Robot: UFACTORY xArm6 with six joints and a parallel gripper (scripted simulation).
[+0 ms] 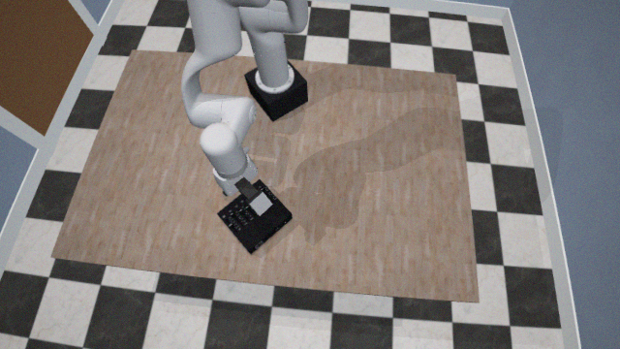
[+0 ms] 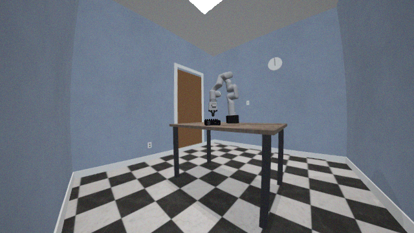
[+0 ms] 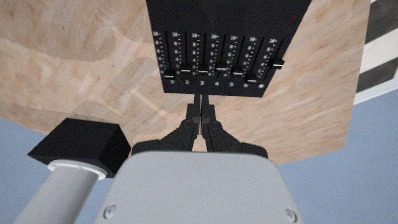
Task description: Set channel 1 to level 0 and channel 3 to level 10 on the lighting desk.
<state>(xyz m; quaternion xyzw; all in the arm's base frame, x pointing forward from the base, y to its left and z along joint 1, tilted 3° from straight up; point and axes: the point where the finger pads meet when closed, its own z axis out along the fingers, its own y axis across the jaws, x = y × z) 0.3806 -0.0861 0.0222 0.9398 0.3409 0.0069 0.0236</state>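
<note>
My hand is 50 mm above the channel 3 cap, 20 mm to the right of it and 20 mm short of it. Round my hand: channel 1 fader cap (50 mm to the left, 50 mm below, 10 mm behind); channel 2 cap (50 mm below, 30 mm to the left, 10 mm ahead).
</note>
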